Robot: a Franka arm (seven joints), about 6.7 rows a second.
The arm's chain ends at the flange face. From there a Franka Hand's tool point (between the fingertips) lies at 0.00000 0.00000 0.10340 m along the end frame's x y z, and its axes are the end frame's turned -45 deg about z.
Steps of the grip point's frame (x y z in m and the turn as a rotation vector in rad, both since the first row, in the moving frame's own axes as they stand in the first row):
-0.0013 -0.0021 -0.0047 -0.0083 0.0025 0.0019
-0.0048 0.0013 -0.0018 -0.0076 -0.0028 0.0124
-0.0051 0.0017 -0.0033 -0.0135 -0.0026 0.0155
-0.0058 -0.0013 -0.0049 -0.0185 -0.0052 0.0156
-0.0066 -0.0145 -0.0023 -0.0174 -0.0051 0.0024
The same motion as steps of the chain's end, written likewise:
-0.0032 -0.0010 -0.0047 -0.0041 0.0076 0.0019
-0.0028 0.0036 -0.0018 -0.0074 0.0034 0.0124
-0.0032 0.0036 -0.0033 -0.0114 0.0077 0.0155
-0.0060 0.0014 -0.0049 -0.0168 0.0094 0.0156
-0.0158 -0.0072 -0.0023 -0.0159 0.0087 0.0024

